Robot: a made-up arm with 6 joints.
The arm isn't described. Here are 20 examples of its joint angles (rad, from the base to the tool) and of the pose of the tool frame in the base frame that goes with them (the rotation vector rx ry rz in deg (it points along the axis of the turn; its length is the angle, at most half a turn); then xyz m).
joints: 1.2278 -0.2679 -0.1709 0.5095 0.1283 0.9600
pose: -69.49 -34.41 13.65 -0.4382 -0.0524 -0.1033
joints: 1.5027 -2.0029 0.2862 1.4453 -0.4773 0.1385
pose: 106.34 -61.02 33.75 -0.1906 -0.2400 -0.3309
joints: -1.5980 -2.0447 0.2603 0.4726 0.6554 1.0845
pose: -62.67 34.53 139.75 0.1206 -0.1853 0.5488
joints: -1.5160 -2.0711 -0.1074 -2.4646 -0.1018 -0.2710
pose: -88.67 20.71 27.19 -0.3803 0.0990 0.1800
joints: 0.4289 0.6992 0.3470 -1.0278 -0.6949 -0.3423
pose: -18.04 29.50 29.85 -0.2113 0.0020 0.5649
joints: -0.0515 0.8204 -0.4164 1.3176 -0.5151 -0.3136
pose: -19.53 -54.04 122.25 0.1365 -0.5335 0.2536
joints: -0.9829 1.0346 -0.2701 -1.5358 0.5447 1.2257
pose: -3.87 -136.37 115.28 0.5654 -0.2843 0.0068
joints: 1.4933 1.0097 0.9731 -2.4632 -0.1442 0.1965
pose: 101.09 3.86 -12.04 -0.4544 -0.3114 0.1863
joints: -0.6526 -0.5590 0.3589 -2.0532 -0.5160 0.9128
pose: -33.80 72.72 -82.36 0.3581 0.2532 0.2015
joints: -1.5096 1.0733 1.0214 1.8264 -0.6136 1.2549
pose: -62.90 48.79 56.10 -0.0243 0.0749 0.4851
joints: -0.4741 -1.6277 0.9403 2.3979 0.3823 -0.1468
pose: 26.23 -24.61 -52.87 -0.2724 0.1572 0.2558
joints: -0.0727 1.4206 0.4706 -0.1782 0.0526 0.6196
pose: 27.13 43.13 -3.61 -0.0431 -0.1591 0.6415
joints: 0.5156 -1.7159 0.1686 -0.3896 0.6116 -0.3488
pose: -143.10 -51.46 68.25 -0.2921 -0.4654 0.0115
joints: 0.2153 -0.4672 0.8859 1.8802 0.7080 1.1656
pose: -121.35 -9.54 85.49 -0.3537 -0.2108 0.3056
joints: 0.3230 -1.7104 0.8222 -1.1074 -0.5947 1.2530
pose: -45.04 -68.82 -53.09 -0.0193 0.1119 -0.3648
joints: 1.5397 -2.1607 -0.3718 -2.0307 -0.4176 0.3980
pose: 6.52 -82.34 -115.01 0.3658 0.2696 0.1229
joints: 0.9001 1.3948 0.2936 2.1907 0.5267 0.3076
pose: -41.51 -113.86 113.13 0.2215 -0.5329 0.1168
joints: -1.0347 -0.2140 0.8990 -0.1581 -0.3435 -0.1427
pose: -72.37 25.78 77.12 -0.2757 -0.0116 0.4861
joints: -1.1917 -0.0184 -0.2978 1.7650 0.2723 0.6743
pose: 50.05 36.51 128.67 0.4654 -0.3444 0.1240
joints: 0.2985 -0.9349 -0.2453 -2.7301 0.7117 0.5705
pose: 6.53 -47.50 -93.03 0.0837 0.4071 0.1050
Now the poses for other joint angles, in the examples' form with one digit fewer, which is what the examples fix.
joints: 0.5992 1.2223 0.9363 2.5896 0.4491 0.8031
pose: -84.0 -63.0 89.1 -0.182 -0.509 0.244
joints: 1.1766 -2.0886 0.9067 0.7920 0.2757 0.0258
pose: 120.8 -18.2 7.0 -0.315 -0.397 -0.092
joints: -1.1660 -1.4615 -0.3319 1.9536 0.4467 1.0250
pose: 19.9 -57.3 -137.6 0.298 0.210 0.285
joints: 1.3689 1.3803 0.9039 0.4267 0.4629 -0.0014
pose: -11.1 -110.7 23.8 -0.157 -0.176 -0.366
